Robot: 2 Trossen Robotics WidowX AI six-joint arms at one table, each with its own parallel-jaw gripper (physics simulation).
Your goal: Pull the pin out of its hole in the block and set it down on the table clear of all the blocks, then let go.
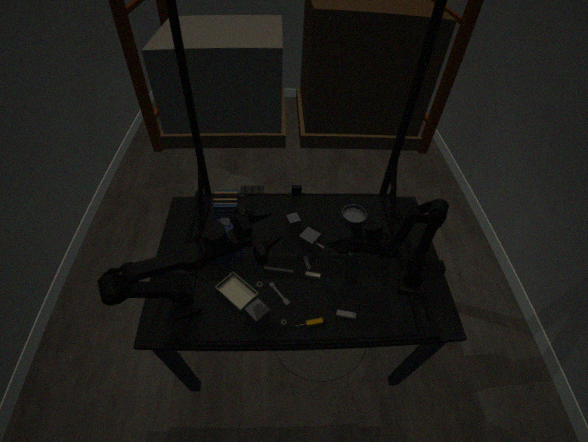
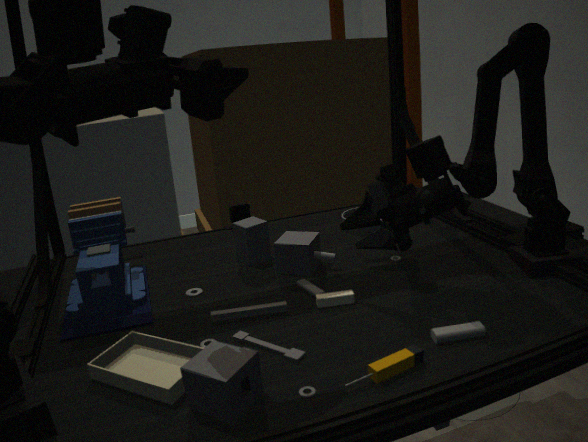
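Where they show: left gripper, fingertip midpoint: [image 1: 331,243] [image 2: 348,237]; right gripper, fingertip midpoint: [image 1: 277,224] [image 2: 226,68]; left arm's base at its link origin: [image 1: 412,282] [image 2: 545,251]; right arm's base at its link origin: [image 1: 183,301].
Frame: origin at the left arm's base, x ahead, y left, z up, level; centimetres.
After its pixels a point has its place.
Note:
A grey block [image 1: 310,235] @[x 44.6, y -7.9, z 3.3 cm] [image 2: 296,255] @[x 45.1, y -4.6, z 1.2 cm] stands in the middle of the table. A light round pin [image 1: 320,245] @[x 39.6, y -6.3, z 0.5 cm] [image 2: 325,255] @[x 39.8, y -5.8, z 0.3 cm] sticks out of its right side. My left gripper [image 1: 334,246] @[x 35.4, y -6.4, z 3.2 cm] [image 2: 351,236] @[x 35.4, y -6.4, z 3.2 cm] is open and empty, low over the table just to the right of the pin, its fingers pointing toward it and apart from it. My right gripper [image 1: 275,227] @[x 51.2, y 16.1, z 34.9 cm] is open and empty, high above the table left of the blocks. A second grey block [image 1: 293,218] @[x 53.6, y -13.0, z 5.3 cm] [image 2: 251,242] @[x 53.6, y -10.4, z 2.2 cm] stands behind and left. A third block [image 1: 257,309] @[x 53.9, y 30.4, z 3.3 cm] [image 2: 222,385] @[x 53.2, y 34.5, z 2.7 cm] with a dark side hole stands at front left.
A cream tray [image 1: 222,287] @[x 71.4, y 23.4, z -2.4 cm] [image 2: 125,390] @[x 67.5, y 27.7, z -2.5 cm] touches or nearly touches the front-left block. Two short bars, a long bar [image 2: 249,309] @[x 52.7, y 9.6, z -1.5 cm], a wrench-like piece [image 2: 269,345] @[x 49.3, y 19.2, z -2.2 cm], washers, a yellow screwdriver [image 2: 391,365] @[x 33.8, y 27.9, z -1.0 cm] and a grey cylinder [image 2: 458,332] @[x 23.3, y 21.3, z -1.4 cm] lie in front. A blue fixture [image 2: 100,270] @[x 77.1, y 6.3, z 5.4 cm] stands left, a bowl [image 1: 354,214] @[x 28.7, y -31.2, z -2.4 cm] at back right.

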